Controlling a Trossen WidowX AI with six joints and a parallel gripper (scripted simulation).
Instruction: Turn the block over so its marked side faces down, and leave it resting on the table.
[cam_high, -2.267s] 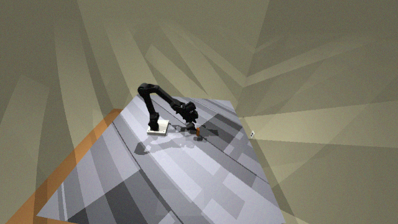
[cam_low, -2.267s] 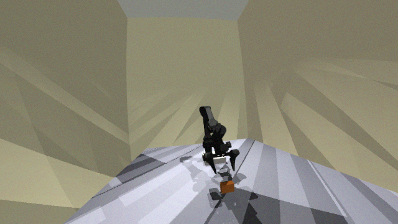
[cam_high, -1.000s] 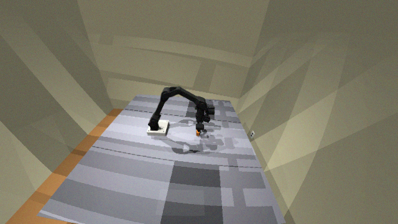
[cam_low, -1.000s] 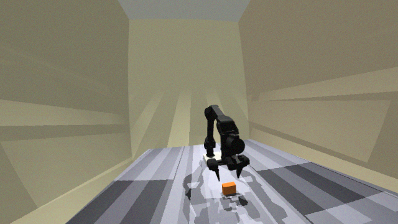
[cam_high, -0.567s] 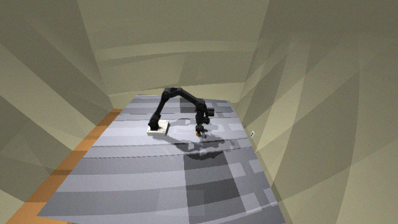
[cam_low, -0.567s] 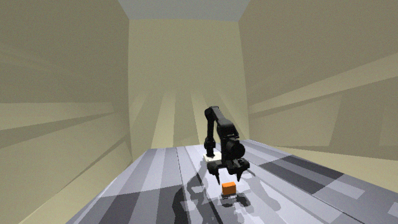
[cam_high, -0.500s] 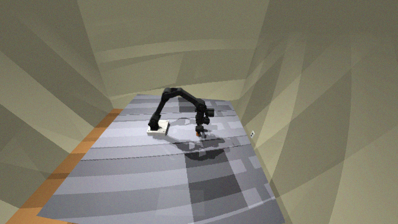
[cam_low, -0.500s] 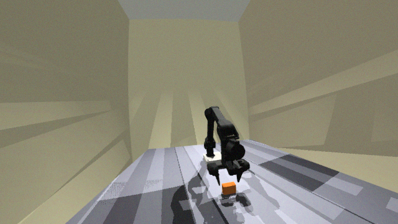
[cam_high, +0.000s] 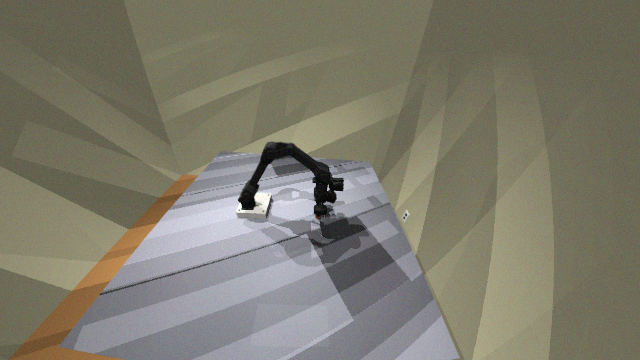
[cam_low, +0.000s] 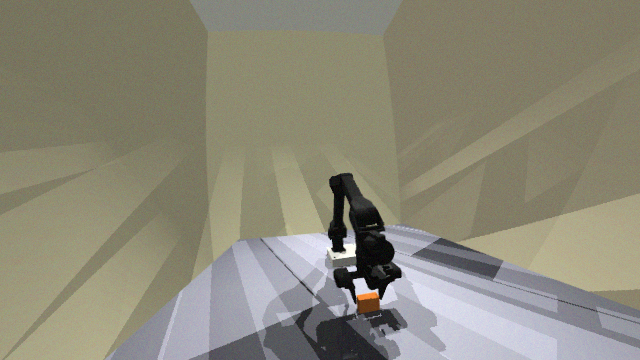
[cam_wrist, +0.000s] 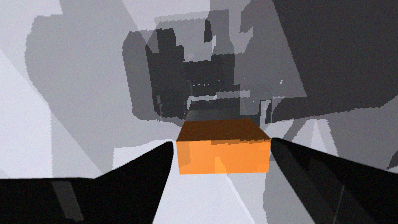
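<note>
The block is 1 cm behind my gripper tip.
</note>
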